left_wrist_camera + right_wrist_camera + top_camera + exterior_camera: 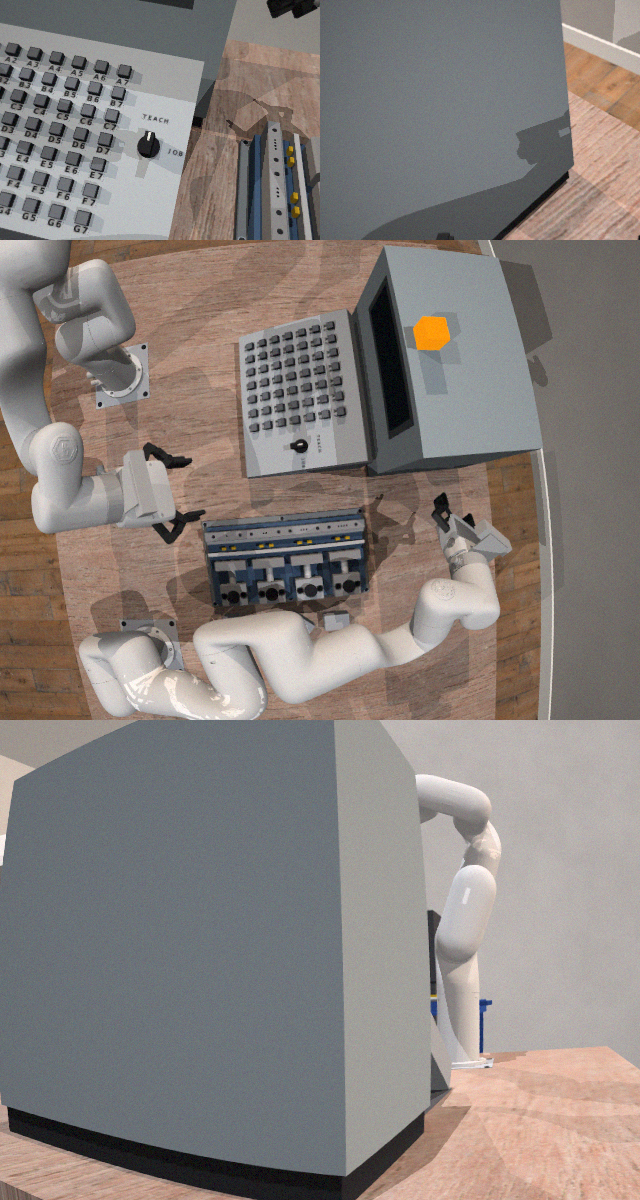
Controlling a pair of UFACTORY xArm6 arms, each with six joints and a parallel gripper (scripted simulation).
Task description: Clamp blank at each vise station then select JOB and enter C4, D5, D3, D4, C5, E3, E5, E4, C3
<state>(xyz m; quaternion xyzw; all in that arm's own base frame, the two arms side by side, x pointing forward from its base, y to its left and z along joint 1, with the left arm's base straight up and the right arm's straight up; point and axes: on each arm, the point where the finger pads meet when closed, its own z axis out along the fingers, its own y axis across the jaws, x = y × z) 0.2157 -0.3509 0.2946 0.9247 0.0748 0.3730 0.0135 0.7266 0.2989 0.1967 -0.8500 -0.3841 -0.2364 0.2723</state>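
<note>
My left hand is 21 cm short of the key D4, 23 cm to the right of it and 18 cm above it. From my left hand the other things lie so: selector knob: 21 cm ahead, 7 cm to the left, 17 cm below; then key D5: 21 cm ahead, 20 cm to the left, 18 cm below; then key E5: 18 cm ahead, 20 cm to the left, 20 cm below.
</note>
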